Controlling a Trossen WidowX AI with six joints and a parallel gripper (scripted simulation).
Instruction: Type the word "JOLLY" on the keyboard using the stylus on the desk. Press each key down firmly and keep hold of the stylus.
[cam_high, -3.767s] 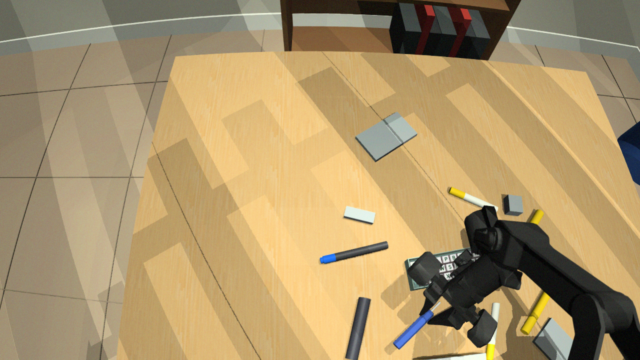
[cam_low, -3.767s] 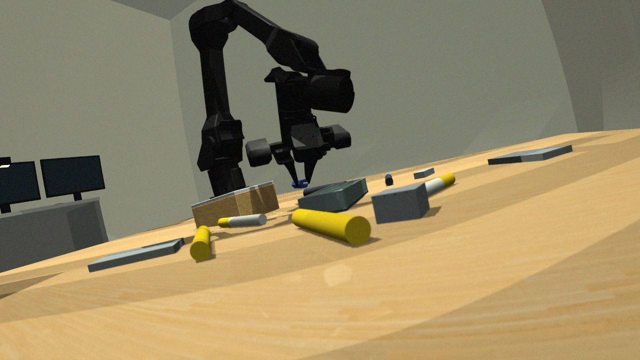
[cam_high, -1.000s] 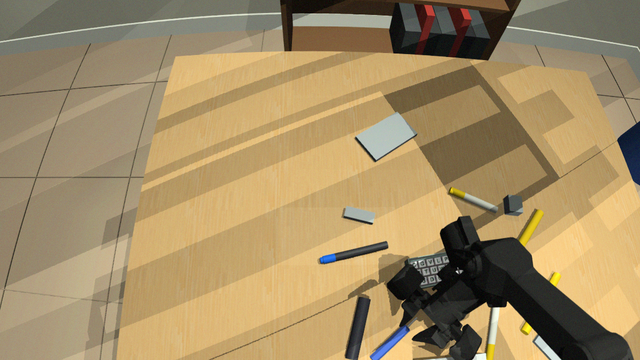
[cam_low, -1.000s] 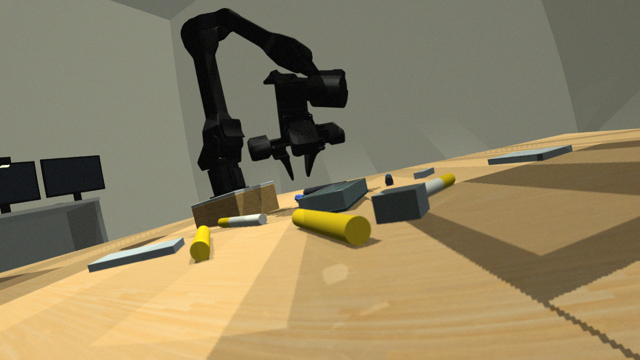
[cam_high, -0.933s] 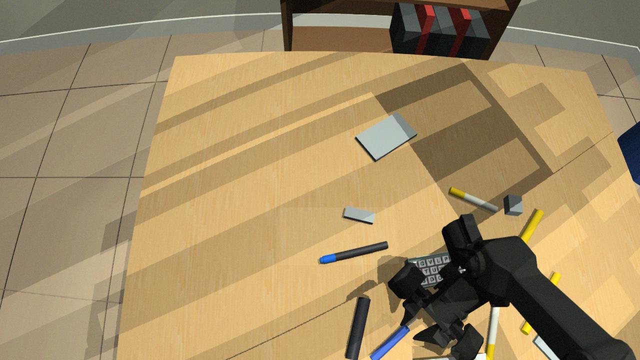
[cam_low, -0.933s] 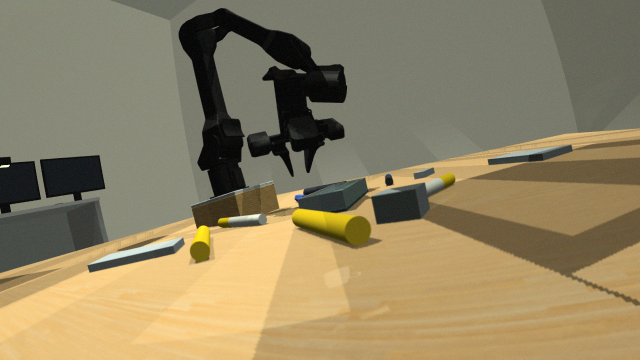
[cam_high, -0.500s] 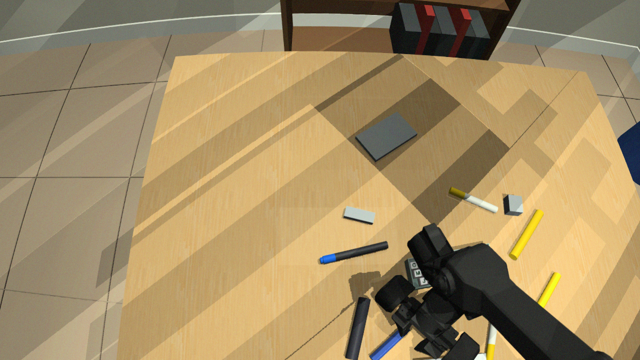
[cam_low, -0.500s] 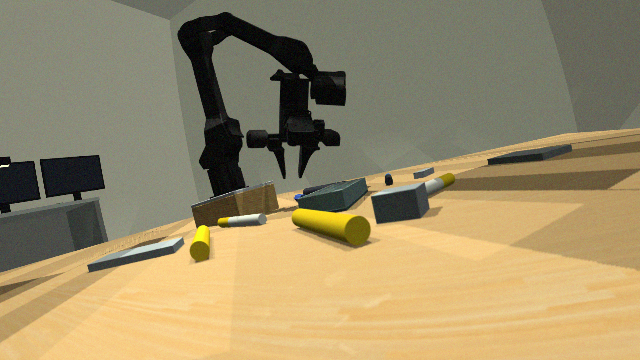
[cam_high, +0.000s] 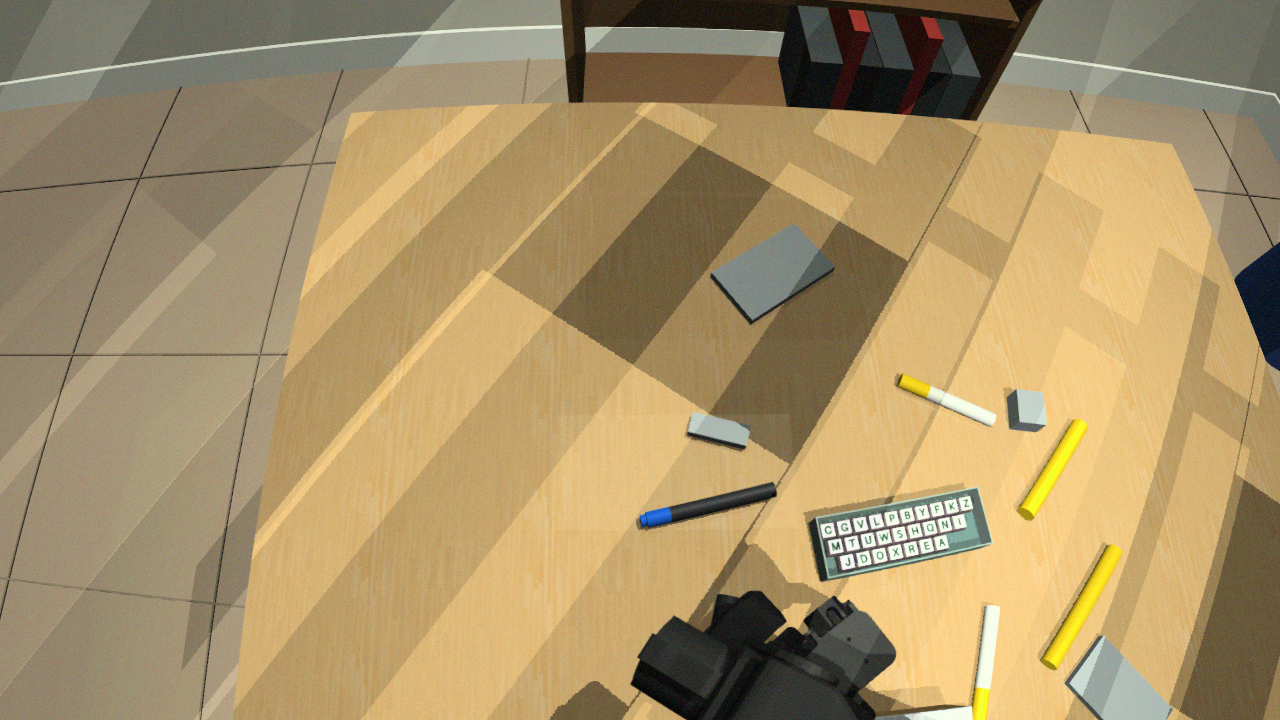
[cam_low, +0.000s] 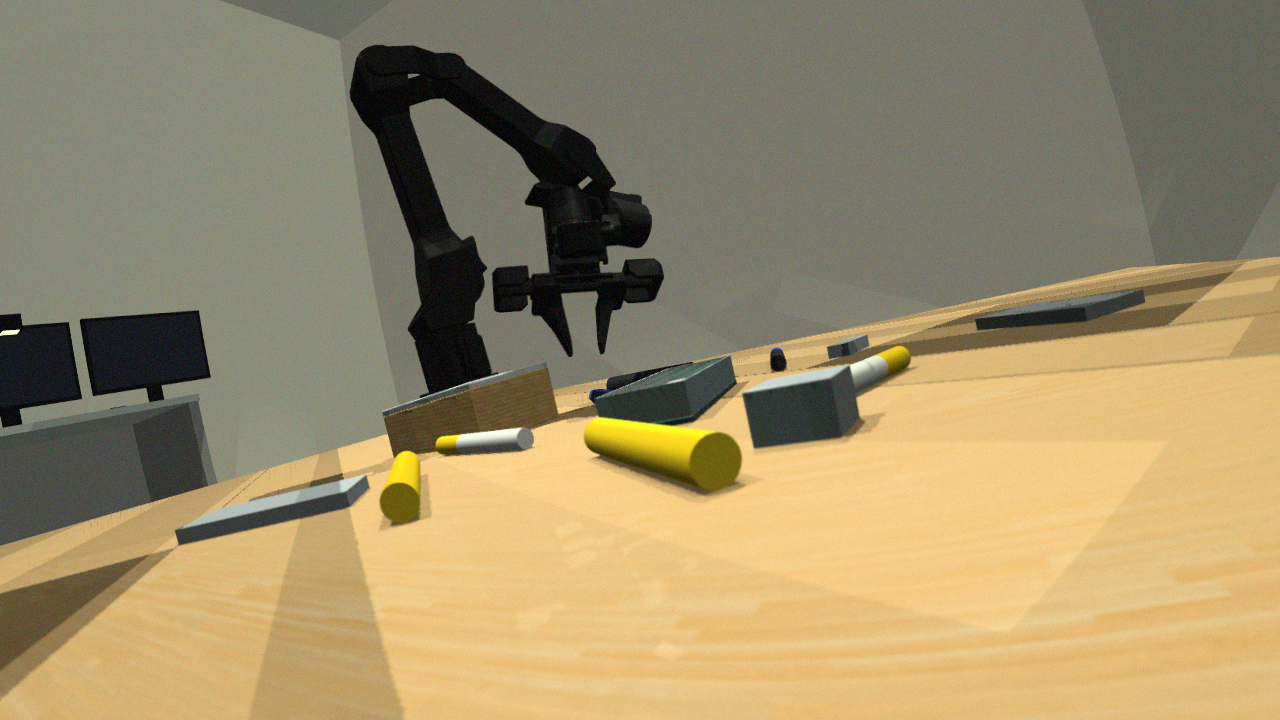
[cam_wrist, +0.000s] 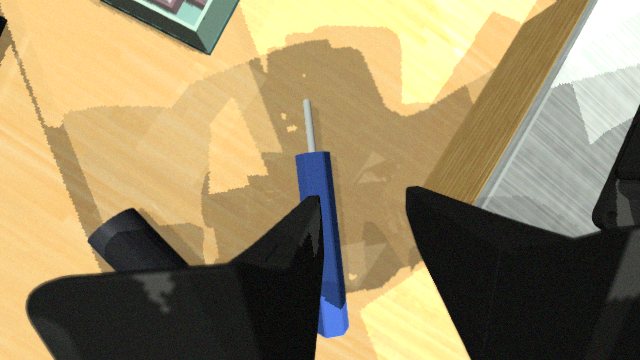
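The stylus lies 5 cm below my gripper tip and 1 cm ahead of it. Round my gripper tip: blue-capped pen: 18 cm ahead, 10 cm to the left, 5 cm below; dark cylinder: 8 cm to the left, 5 cm below, 3 cm ahead; stylus tip: 5 cm below, 3 cm to the right, 3 cm ahead.
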